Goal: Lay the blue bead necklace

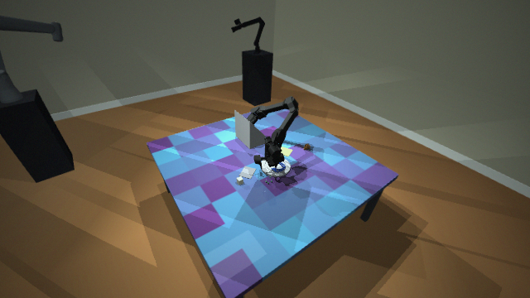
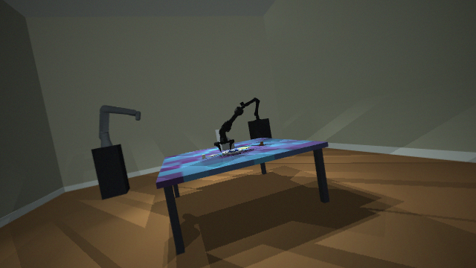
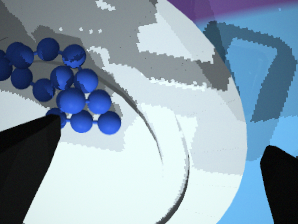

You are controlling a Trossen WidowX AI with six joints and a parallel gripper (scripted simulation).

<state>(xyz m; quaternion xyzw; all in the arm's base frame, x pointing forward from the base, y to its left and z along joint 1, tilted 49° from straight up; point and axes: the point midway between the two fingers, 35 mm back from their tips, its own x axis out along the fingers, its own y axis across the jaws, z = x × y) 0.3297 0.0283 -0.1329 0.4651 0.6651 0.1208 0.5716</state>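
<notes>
Right now the round white bead board is 60 mm to the left of my gripper tip and 10 mm below it. From my gripper tip the other things lie so: cream cube 210 mm to the right, 20 mm behind; then yellow patch 230 mm to the left, 100 mm behind, 20 mm below; then flat grey square 120 mm to the right, 70 mm behind, 20 mm below.
</notes>
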